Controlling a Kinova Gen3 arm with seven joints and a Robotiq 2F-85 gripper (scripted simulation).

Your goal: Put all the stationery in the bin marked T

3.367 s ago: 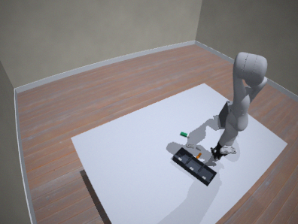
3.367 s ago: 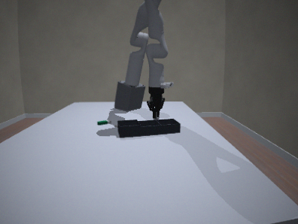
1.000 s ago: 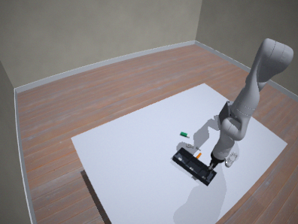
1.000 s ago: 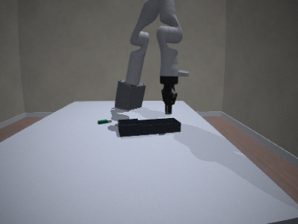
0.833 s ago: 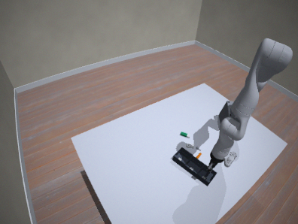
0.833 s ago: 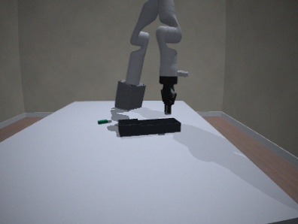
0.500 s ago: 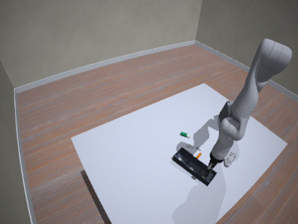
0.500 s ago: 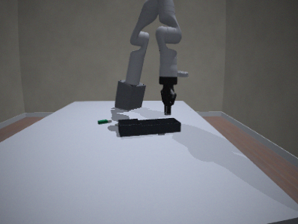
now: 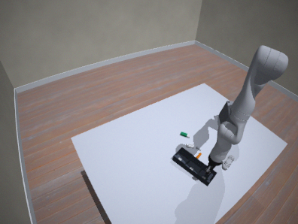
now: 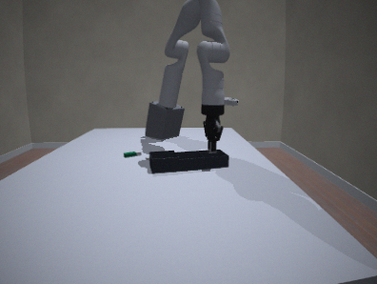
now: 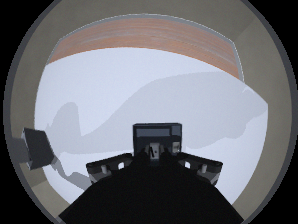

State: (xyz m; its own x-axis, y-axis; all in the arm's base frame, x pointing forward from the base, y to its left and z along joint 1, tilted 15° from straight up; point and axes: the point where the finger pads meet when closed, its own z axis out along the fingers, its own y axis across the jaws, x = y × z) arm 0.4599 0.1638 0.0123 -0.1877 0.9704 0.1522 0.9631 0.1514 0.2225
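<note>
Right now the small green object is 280 mm to the right of my hand, 110 mm behind it and 60 mm below it. Round my hand: tiny pale thing: 10 mm below; small orange thing: 120 mm to the right, 60 mm below, 60 mm behind; long black bin: 80 mm to the right, 40 mm below, 20 mm ahead.
</note>
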